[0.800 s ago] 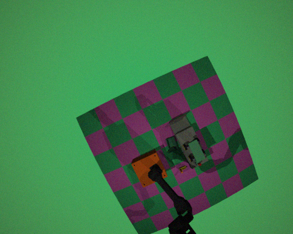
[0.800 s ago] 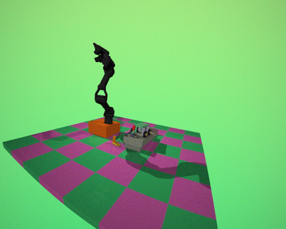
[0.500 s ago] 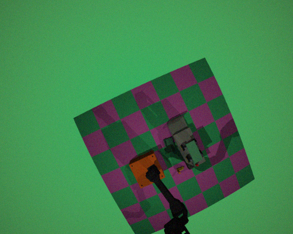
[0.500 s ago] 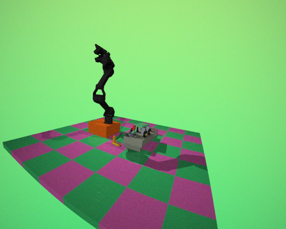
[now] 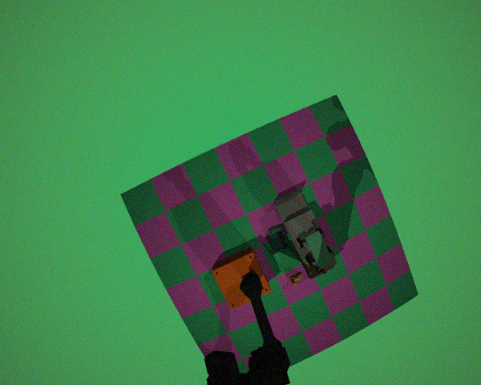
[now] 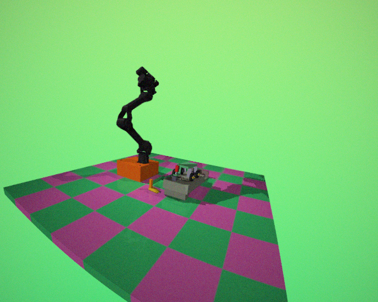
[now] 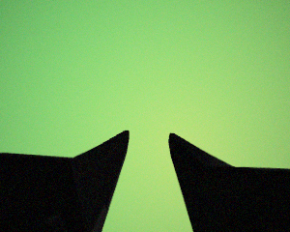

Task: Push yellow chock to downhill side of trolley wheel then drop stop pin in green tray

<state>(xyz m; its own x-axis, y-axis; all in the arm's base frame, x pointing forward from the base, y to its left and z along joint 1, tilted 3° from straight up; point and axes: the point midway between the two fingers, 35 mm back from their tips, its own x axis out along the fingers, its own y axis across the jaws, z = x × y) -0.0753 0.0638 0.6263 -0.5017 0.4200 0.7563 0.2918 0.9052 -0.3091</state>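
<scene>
Right now my gripper tip is 620 mm above the red-headed stop pin, 380 mm short of it and 270 mm to the left of it. From my gripper tip the other things lie so: green tray 760 mm below, 300 mm ahead, 50 mm to the right; trolley 640 mm below, 410 mm ahead, 160 mm to the right; yellow chock 730 mm below, 290 mm to the right, 250 mm ahead.
</scene>
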